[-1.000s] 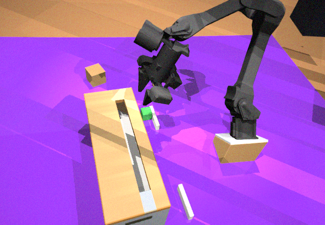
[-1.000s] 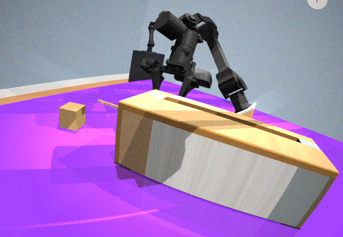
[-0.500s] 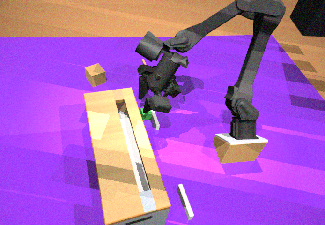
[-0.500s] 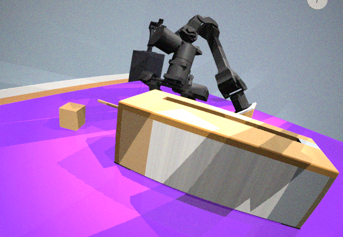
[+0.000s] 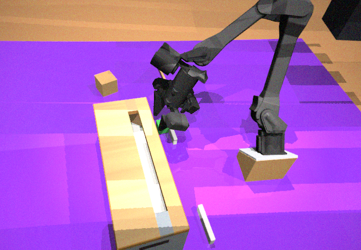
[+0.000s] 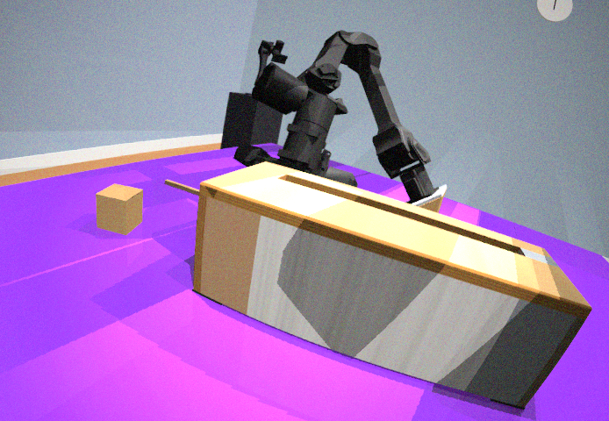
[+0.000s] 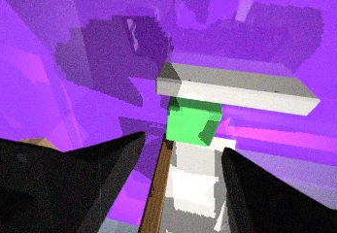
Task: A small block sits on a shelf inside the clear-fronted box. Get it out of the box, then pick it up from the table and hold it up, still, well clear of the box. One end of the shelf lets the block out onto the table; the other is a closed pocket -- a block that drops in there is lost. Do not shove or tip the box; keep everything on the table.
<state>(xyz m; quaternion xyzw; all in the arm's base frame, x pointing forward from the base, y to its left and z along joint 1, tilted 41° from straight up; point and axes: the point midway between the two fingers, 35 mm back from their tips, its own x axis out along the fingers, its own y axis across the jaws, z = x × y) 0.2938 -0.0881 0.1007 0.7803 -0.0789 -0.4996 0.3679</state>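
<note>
Now: gripper tip 2 cm past the green block and 2 cm above it. Also, from my gripper tip: long box: 2 cm ahead, 18 cm to the left, 3 cm above; then thin tan stick: 3 cm behind, 22 cm to the right, 3 cm below.
</note>
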